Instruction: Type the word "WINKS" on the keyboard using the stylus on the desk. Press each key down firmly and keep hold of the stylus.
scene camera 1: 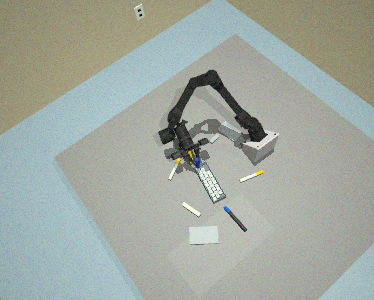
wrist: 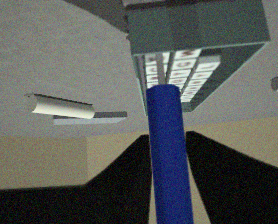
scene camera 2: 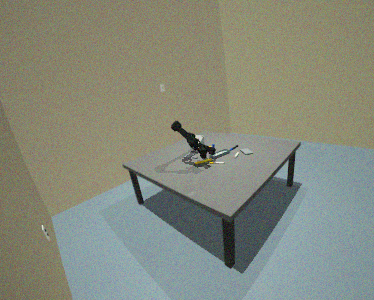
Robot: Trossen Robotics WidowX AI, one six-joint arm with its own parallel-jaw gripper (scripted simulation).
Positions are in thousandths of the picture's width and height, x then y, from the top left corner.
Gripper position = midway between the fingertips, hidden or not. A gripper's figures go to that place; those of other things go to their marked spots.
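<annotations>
A white stick (wrist: 135,467) is sitting 26 cm from the lens, while the gripper (wrist: 603,632) is at 11 cm from the lens.
</annotations>
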